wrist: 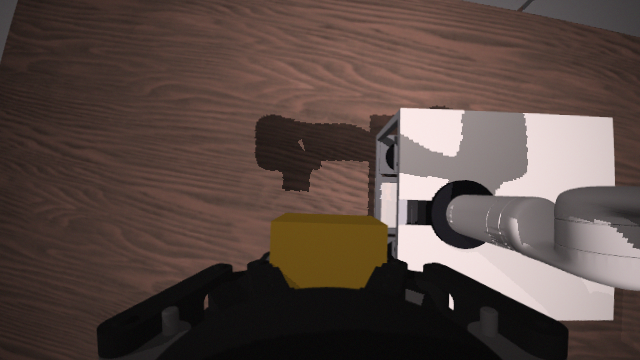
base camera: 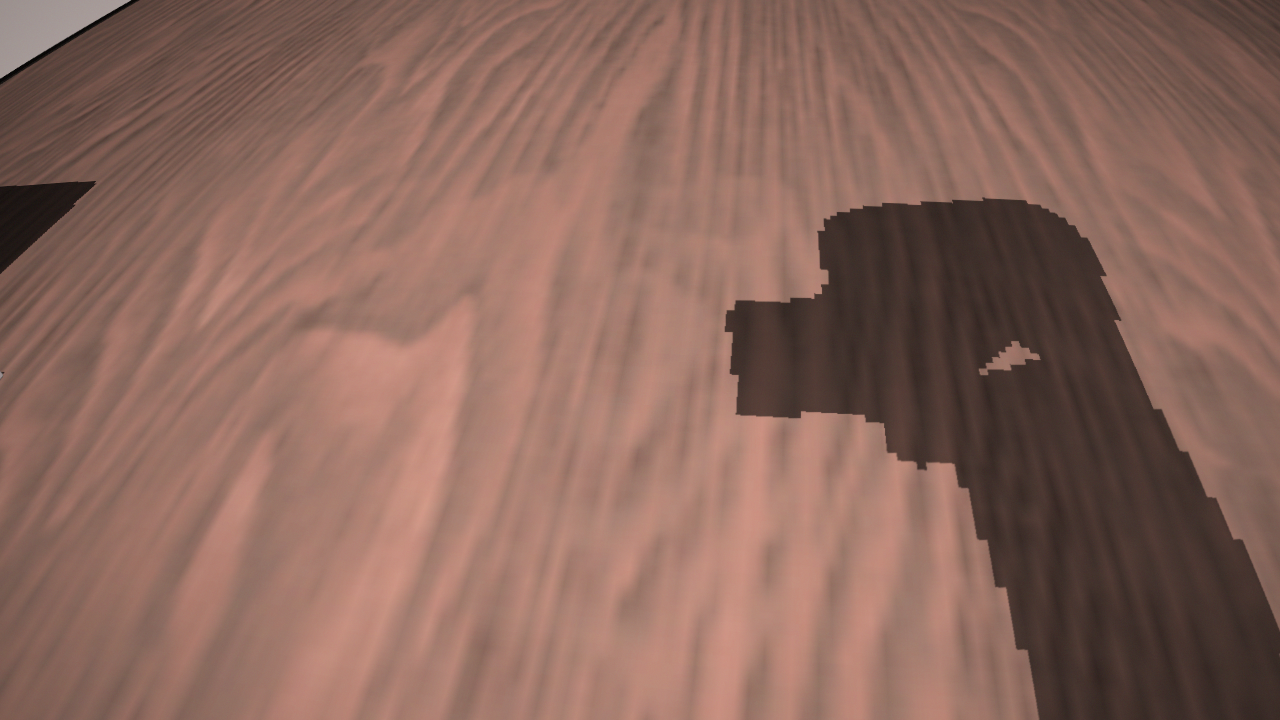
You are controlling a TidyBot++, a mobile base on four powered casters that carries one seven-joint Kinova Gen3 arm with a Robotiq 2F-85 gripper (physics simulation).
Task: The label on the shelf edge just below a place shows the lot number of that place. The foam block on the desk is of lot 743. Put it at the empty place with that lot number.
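Pixels of known places: gripper, between the fingertips: (wrist: 326, 258); arm's base, origin of its link: (wrist: 465, 214).
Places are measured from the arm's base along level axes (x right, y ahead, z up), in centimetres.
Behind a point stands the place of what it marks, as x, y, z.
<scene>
A yellow foam block (wrist: 328, 250) @(1.5, 31.9, 42.5) is held between the fingers of my gripper (wrist: 326, 258) @(-0.2, 31.9, 38.0), at the lower middle of the wrist view. The gripper is shut on it, above the wooden floor. The block's underside is hidden. The desk, the shelf, its labels and the empty place do not show in either view. The gripper itself does not show in the base camera view.
The wooden floor (base camera: 537, 537) @(-7.9, 31.5, -39.6) (wrist: 150, 100) @(40.7, 110.2, -39.6) fills most of both views, with the arm's dark shadow on it. My white base (wrist: 575, 150) @(16.3, -28.5, -1.4) and the grey arm (wrist: 525, 220) @(1.1, 3.1, 20.6) are at the right of the wrist view. Another dark shadow edge lies at the base camera view's left.
</scene>
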